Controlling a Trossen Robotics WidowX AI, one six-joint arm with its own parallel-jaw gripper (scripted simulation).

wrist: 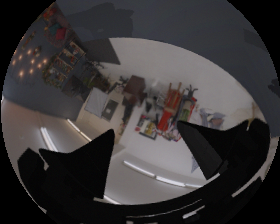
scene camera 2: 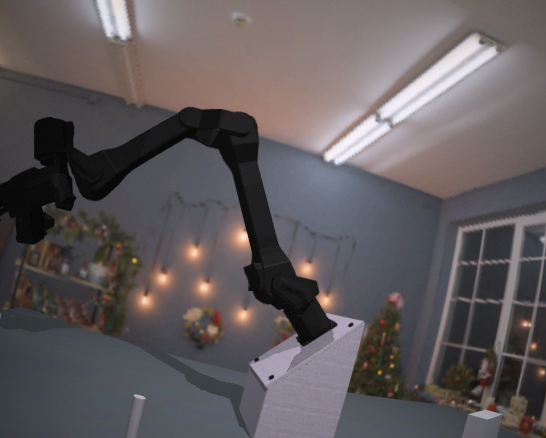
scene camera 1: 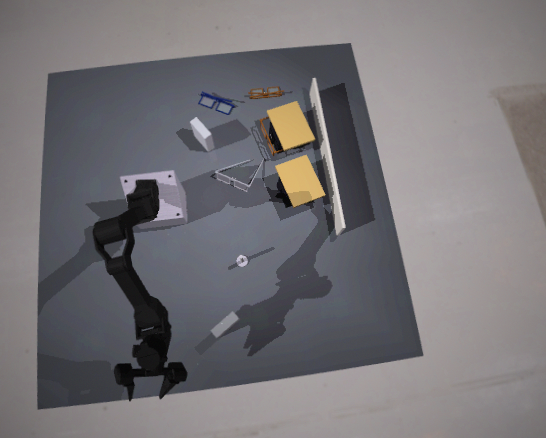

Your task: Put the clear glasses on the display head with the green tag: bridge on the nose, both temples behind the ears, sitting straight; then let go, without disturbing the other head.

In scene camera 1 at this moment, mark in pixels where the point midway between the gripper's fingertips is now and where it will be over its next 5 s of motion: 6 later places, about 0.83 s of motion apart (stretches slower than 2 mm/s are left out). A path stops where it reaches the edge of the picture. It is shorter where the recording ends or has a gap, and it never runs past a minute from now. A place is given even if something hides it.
The gripper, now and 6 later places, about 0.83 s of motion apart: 145,399; 231,357; 277,252; 240,178; 241,179; 242,184; 240,184
